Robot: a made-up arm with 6 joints.
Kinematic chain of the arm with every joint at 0, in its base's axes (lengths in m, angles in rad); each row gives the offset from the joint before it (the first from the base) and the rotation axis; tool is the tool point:
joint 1: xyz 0 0 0.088 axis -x
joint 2: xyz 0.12 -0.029 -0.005 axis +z
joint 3: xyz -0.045 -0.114 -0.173 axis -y
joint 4: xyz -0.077 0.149 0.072 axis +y
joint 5: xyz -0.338 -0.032 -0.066 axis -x
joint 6: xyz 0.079 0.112 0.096 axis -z
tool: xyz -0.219 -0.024 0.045
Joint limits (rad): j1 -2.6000..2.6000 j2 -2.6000..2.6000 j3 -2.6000..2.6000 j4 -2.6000..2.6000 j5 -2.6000..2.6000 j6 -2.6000..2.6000
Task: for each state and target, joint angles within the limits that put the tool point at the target. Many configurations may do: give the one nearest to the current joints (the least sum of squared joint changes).
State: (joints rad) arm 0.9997 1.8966 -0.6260 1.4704 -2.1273 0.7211
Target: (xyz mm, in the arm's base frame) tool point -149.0 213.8 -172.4
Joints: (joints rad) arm 1.0066 2.6000 -0.9330 1.6478 -1.7274 0.6935
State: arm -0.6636 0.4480 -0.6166 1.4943 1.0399 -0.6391
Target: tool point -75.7 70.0 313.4
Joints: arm -0.0125 0.1479 -0.0501 1.1896 1.4349 -1.1403
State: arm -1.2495 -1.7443 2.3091 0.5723 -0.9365 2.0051
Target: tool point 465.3 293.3 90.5
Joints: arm -1.0841 -2.2666 1.9340 0.9882 -0.6430 2.2439
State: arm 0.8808 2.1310 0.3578 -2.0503 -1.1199 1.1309
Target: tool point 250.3 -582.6 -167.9
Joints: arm 0.8219 2.1583 0.3564 -1.6019 -1.1440 0.9916
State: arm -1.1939 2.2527 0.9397 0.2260 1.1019 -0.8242
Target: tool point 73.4 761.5 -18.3
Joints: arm -1.8019 2.0421 1.4360 0.1778 1.2501 -0.1469
